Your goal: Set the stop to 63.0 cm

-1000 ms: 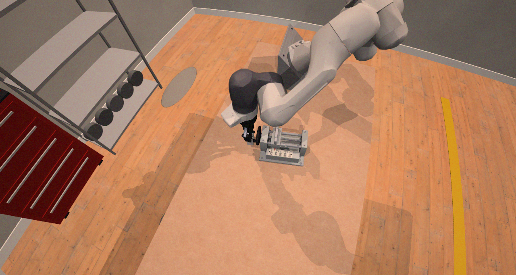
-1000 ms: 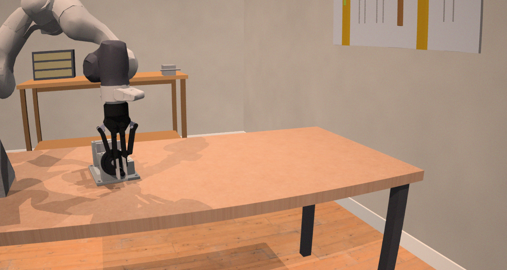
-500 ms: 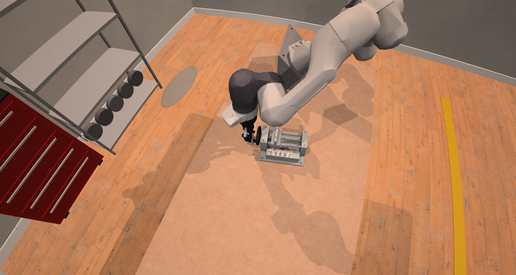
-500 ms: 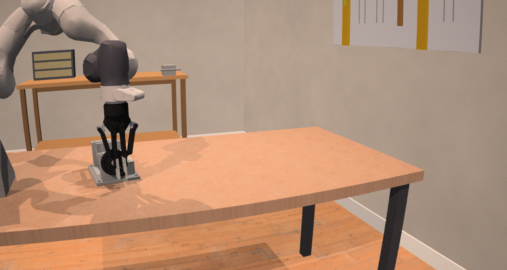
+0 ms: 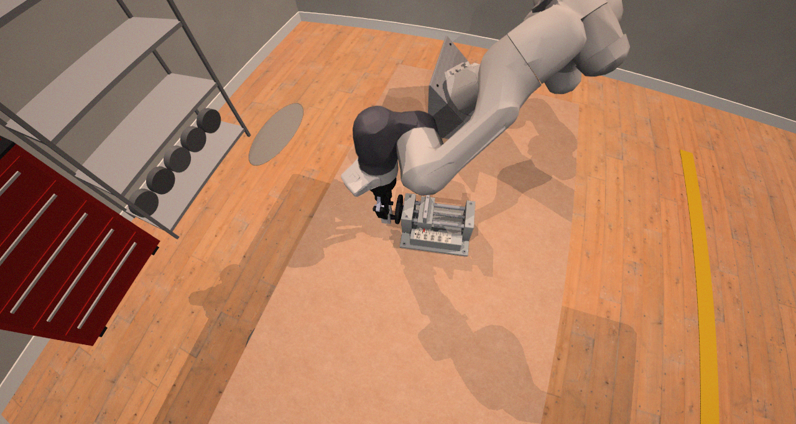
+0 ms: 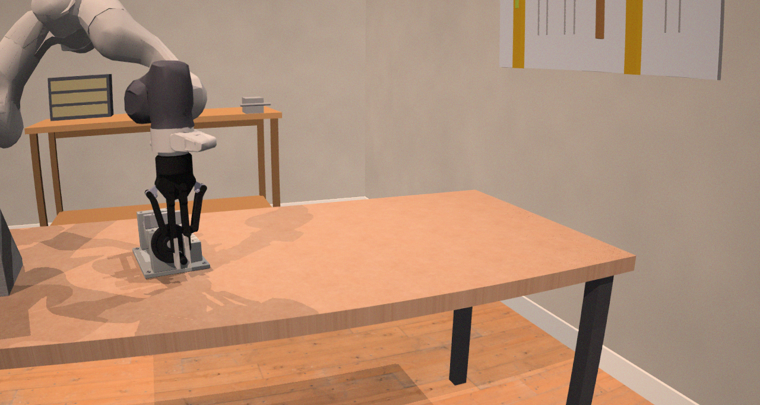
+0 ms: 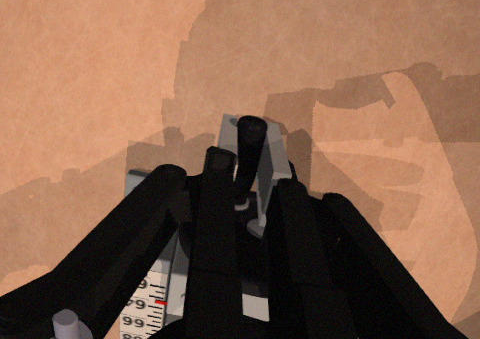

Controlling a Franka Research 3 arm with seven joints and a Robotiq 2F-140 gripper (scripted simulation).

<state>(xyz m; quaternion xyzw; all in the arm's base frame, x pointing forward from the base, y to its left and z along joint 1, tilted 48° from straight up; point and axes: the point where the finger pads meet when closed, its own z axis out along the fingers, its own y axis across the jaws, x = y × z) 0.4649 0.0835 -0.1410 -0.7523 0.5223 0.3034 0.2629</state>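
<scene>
Right now my hand is 1 cm past the black handwheel, 2 cm to the right of it and 1 cm above it. The rest, counted from my hand: sliding stop: 3 cm behind, 11 cm to the left, 2 cm above.
</scene>
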